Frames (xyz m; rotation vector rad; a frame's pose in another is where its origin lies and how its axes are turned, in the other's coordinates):
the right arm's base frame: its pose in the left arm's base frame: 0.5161 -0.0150 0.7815 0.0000 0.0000 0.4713
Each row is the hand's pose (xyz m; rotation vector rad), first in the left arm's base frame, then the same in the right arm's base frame.
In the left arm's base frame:
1: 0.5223 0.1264 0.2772 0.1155 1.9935 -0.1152
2: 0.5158 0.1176 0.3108 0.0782 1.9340 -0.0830
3: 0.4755 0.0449 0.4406 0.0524 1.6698 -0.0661
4: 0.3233 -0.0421 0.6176 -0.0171 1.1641 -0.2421
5: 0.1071 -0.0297 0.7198 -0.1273 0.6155 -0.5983
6: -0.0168 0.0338 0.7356 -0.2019 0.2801 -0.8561
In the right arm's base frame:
1: 0.0697 0.1232 -0.5043 0.5843 1.9331 -0.4165
2: 0.0599 0.1183 -0.4707 0.5329 1.8812 -0.3955
3: -0.0090 0.0718 -0.3409 0.4453 1.6277 -0.4212
4: -0.1841 0.0634 -0.1639 0.2598 1.1568 -0.6578
5: -0.3711 0.1726 -0.0617 0.0206 0.6493 -1.0533
6: -0.4526 0.2854 -0.0459 -0.1368 0.3338 -1.3224

